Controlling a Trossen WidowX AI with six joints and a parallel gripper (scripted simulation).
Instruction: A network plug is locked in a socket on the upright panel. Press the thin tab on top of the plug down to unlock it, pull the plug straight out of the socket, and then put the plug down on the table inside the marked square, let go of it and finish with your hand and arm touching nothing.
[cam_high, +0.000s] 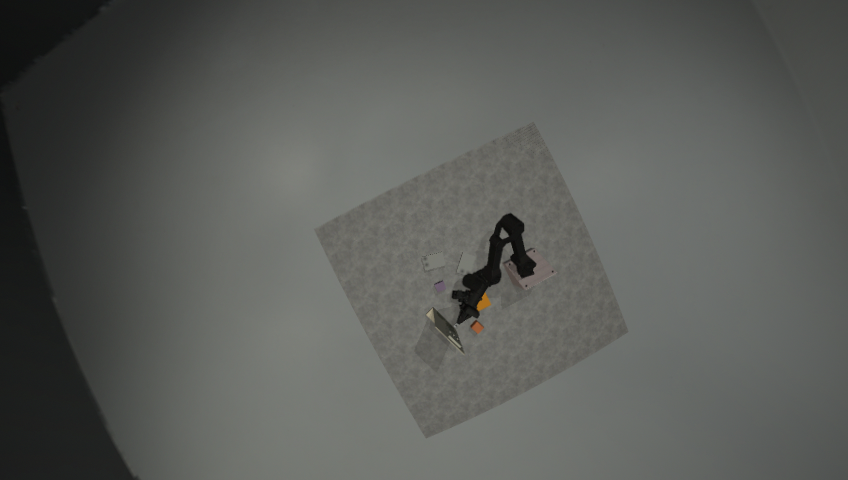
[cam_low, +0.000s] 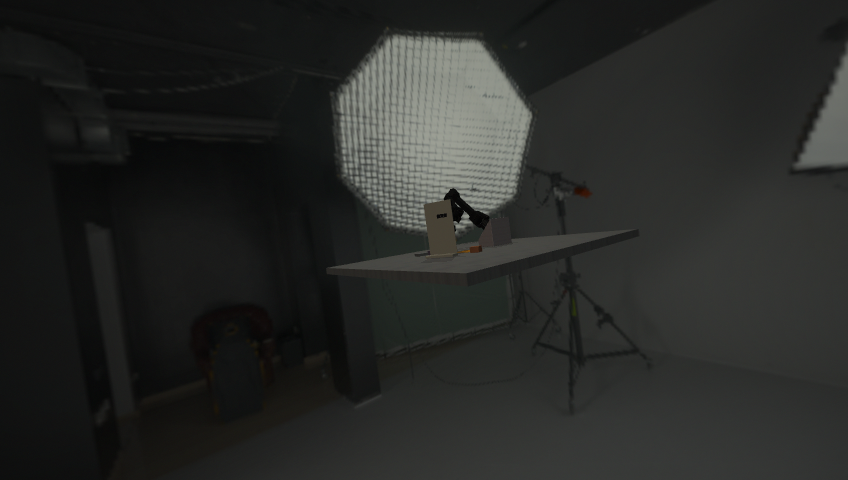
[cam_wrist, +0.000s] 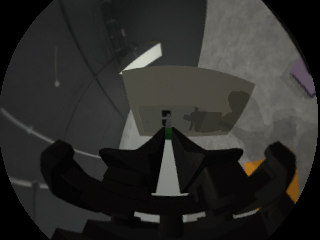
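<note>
The upright beige panel is 8 cm below my gripper tip, 5 cm ahead of it and 4 cm to the left of it. From my gripper tip the other things lie so: purple cube 20 cm below, 14 cm to the right, 2 cm ahead; orange block 20 cm below, 12 cm to the left, 9 cm behind; greenish plug right at my gripper tip.
</note>
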